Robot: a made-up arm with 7 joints. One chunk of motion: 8 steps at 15 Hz.
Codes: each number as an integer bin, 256 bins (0 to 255) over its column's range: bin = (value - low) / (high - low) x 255, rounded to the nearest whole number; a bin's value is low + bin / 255 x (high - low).
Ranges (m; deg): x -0.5..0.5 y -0.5..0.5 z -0.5..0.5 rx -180..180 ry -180..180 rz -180..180
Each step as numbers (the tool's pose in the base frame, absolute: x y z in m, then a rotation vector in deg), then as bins.
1 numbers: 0.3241 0.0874 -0.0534 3.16 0.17 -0.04
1 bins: 210 150 114 130 128 127
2 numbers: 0.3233 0.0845 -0.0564 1.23 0.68 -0.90
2 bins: 210 149 113 128 128 127
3 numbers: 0.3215 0.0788 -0.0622 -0.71 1.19 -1.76
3 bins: 209 148 112 127 128 126
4 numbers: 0.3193 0.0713 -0.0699 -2.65 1.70 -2.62
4 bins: 209 146 110 126 129 126
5 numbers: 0.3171 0.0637 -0.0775 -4.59 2.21 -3.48
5 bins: 208 144 108 124 129 125
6 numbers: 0.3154 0.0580 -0.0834 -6.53 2.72 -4.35
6 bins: 208 142 106 123 129 124
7 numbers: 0.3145 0.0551 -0.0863 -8.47 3.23 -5.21
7 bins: 208 142 105 122 130 124
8 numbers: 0.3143 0.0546 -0.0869 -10.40 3.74 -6.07
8 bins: 208 141 105 120 130 123
